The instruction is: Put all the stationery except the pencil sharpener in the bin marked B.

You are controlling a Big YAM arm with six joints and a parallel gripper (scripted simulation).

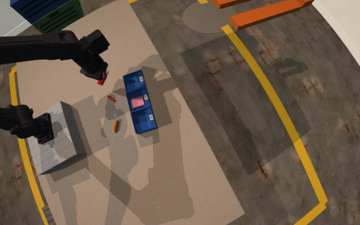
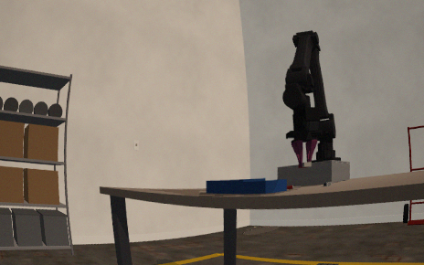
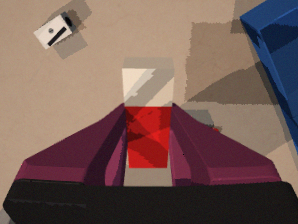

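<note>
My gripper is now 110 mm short of the joined blue bins, 140 mm to the left of it and 50 mm above it. Round my hand: red-and-white eraser right at my hand; then small red piece 10 mm behind, 70 mm to the right, 70 mm below; then pencil sharpener 30 mm behind, 70 mm to the left, 60 mm below.
</note>
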